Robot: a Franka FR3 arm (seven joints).
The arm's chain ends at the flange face. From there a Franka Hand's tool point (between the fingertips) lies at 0.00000 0.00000 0.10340 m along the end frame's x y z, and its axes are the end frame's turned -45 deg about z.
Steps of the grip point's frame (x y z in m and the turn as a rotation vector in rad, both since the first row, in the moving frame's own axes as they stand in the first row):
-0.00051, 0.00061, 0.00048, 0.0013, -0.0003, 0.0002
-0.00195, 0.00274, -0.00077, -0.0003, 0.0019, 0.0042
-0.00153, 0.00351, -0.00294, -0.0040, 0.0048, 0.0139
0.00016, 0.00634, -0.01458, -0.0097, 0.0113, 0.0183
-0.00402, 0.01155, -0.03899, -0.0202, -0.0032, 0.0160
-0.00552, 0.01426, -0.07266, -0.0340, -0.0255, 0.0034
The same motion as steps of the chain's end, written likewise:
0.00019, 0.00087, 0.00048, 0.0007, -0.0011, 0.0002
0.00040, 0.00343, -0.00077, 0.0011, 0.0016, 0.0042
0.00076, 0.00362, -0.00294, 0.0006, 0.0062, 0.0139
0.00306, 0.00447, -0.01457, 0.0011, 0.0148, 0.0183
0.00410, 0.00929, -0.03897, -0.0165, 0.0120, 0.0160
0.00557, 0.00964, -0.07257, -0.0421, 0.0060, 0.0034

